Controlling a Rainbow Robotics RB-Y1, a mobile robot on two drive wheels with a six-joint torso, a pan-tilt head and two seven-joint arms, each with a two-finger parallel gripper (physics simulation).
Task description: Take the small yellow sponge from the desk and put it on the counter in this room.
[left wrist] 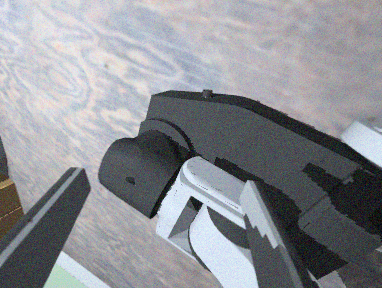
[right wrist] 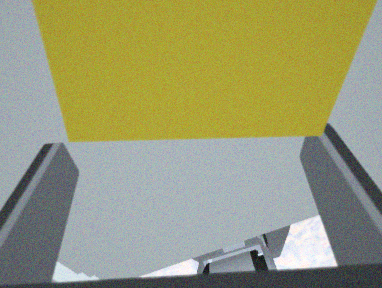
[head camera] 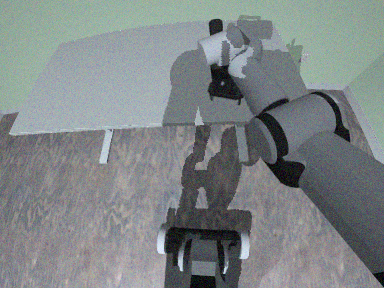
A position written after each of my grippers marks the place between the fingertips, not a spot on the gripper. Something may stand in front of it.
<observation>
I see my left gripper (left wrist: 168, 183), my right gripper (right wrist: 186, 149), a yellow sponge (right wrist: 117, 77) and a grey desk (head camera: 153, 76).
The grey desk also shows in the right wrist view (right wrist: 140, 206). The left wrist view misses the yellow sponge: it is out of frame. The head camera view does not show the yellow sponge, which is hidden by my right gripper.
</observation>
